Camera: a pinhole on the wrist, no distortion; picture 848 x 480 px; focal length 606.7 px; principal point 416.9 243.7 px. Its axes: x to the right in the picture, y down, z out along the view. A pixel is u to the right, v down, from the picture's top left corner.
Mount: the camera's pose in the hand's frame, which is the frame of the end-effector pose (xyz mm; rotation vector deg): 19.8 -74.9 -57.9 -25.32 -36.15 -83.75
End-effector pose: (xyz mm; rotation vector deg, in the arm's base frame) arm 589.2 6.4 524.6 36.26 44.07 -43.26
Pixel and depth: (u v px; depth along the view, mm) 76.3 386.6 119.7
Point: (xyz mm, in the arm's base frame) 646.1 30.6 507.1
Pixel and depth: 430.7 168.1 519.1
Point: 851.1 -67.0 857.6
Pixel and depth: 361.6 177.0 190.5
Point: 650.1 -6.7 599.3
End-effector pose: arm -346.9 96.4 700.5 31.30 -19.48 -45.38
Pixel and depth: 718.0 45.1 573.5
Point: -735.8 124.9 1151.4
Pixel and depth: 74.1 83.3 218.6
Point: -312.6 224.8 804.6
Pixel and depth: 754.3 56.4 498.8
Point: -701.9 89.9 1085.1
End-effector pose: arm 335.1 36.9 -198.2 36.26 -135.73 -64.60
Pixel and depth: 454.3 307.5 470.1
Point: 100.9 340.0 -219.4
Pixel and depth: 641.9 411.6 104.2
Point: 287.0 25.6 -248.9
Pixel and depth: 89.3 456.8 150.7
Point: 267.5 61.7 -124.6
